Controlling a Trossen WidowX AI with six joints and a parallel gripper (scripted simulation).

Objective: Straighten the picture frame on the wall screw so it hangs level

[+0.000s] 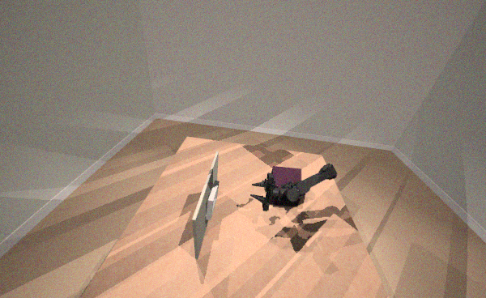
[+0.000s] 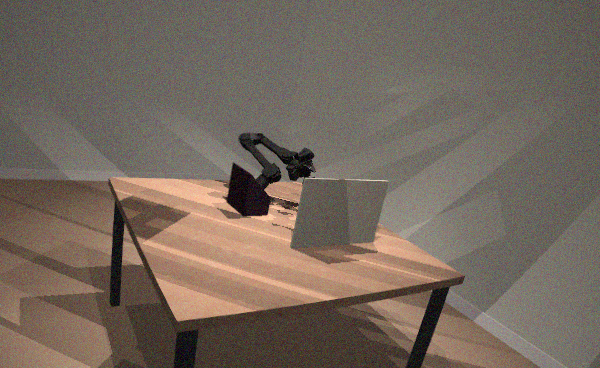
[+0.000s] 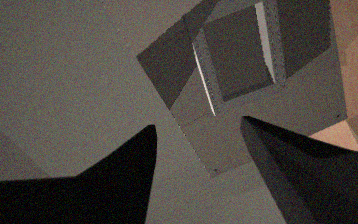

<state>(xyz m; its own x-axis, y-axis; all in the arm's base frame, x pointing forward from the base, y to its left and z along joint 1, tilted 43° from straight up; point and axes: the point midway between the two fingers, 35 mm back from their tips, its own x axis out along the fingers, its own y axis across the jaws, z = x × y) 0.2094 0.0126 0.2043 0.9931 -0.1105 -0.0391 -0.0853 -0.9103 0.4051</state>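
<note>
My gripper tip is 20 cm short of the picture frame and 8 cm above it. The rest, counted from my gripper tip: grey wall panel (21 cm ahead, 9 cm below).
</note>
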